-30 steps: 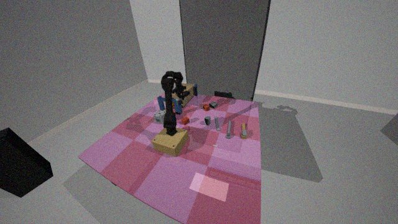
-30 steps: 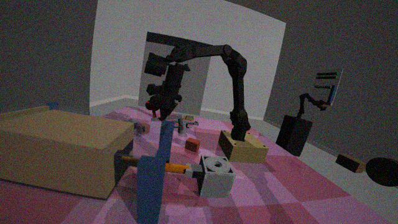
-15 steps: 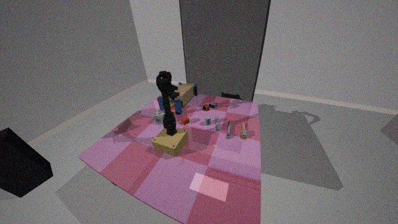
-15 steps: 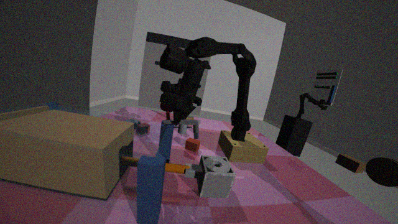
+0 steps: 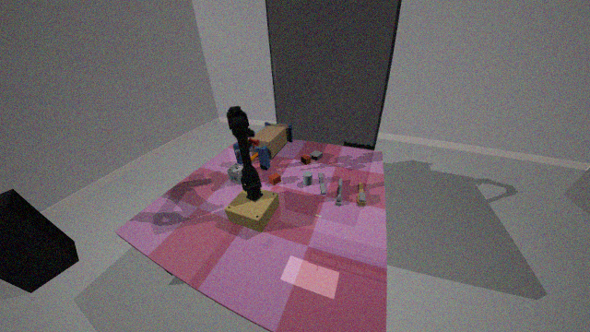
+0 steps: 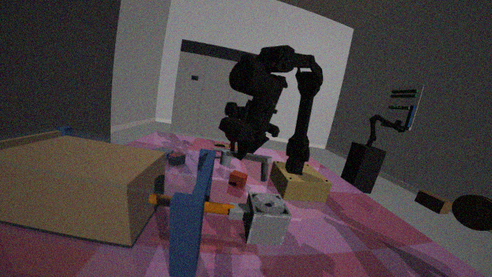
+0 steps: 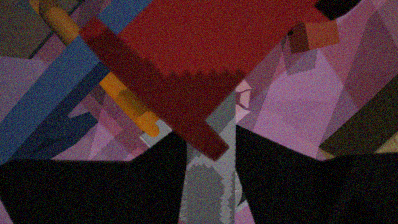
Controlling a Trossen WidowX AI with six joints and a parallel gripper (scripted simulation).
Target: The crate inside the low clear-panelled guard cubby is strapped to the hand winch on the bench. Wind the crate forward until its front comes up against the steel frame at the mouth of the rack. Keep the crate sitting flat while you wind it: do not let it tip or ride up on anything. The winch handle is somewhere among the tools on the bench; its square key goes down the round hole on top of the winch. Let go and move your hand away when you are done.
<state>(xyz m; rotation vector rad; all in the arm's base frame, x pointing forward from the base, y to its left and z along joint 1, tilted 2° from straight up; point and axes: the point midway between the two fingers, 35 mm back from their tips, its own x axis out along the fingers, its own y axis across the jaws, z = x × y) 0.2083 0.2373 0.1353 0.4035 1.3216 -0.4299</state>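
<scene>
Right now the red knob is 40 mm ahead of my gripper tip, 20 mm to the right of it and 40 mm above it. Also, from my gripper tip: red-knobbed winch handle (20 mm above); blue steel frame (70 mm ahead, 70 mm to the left, 70 mm below); grey hand winch (100 mm behind, 30 mm to the left, 140 mm below).
</scene>
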